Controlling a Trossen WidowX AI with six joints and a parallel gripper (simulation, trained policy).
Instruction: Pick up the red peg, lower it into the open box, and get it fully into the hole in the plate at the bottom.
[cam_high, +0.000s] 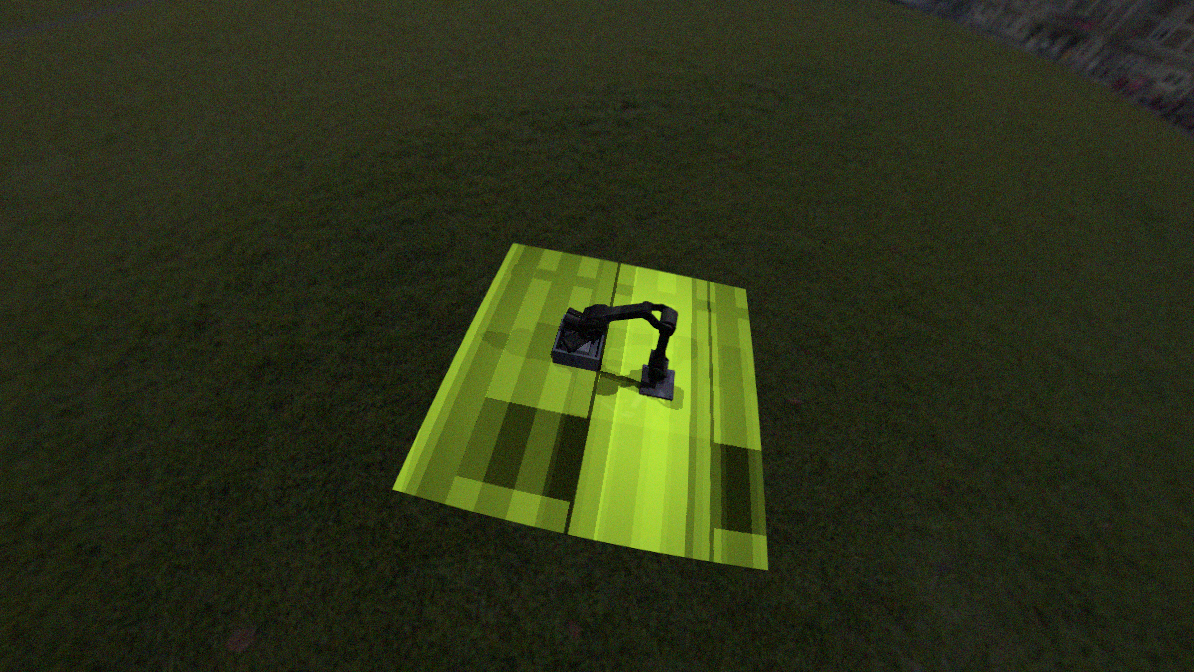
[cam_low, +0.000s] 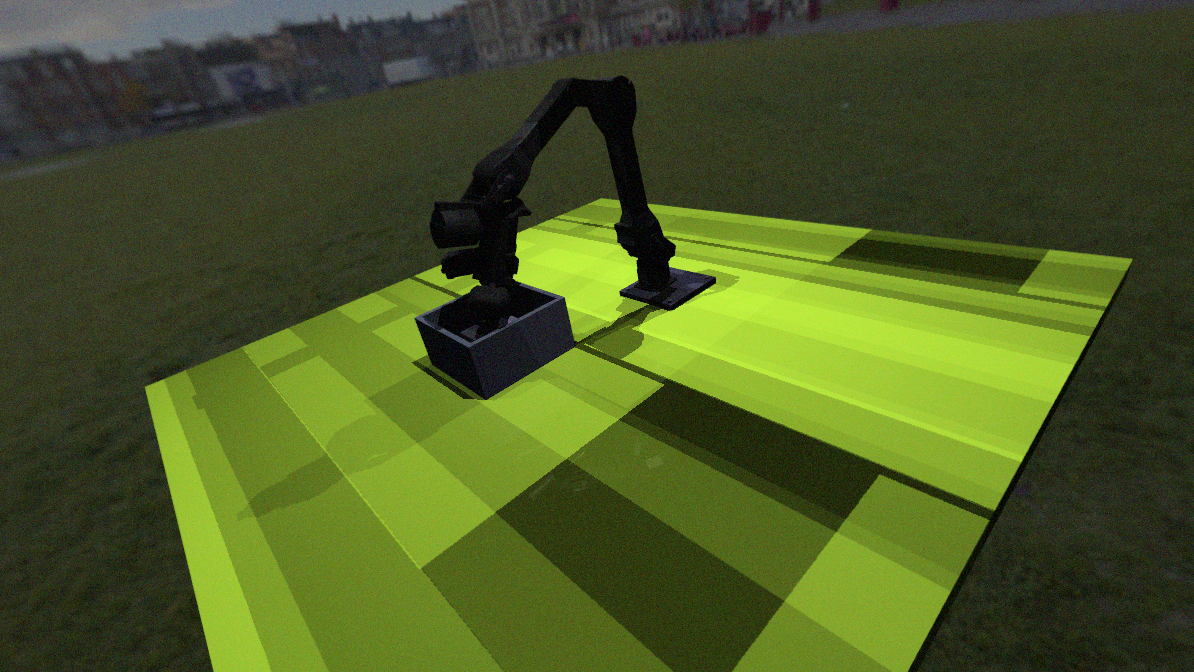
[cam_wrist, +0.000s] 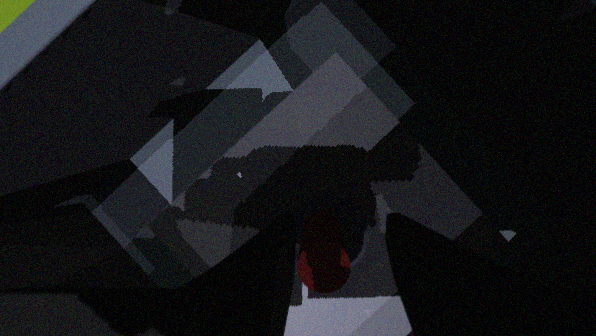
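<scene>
My gripper tip is 10 mm to the right of the red peg. The rest, counted from my gripper tip: pale plate 10 mm to the left, 20 mm below; then dark box 10 mm to the left, 40 mm below.
</scene>
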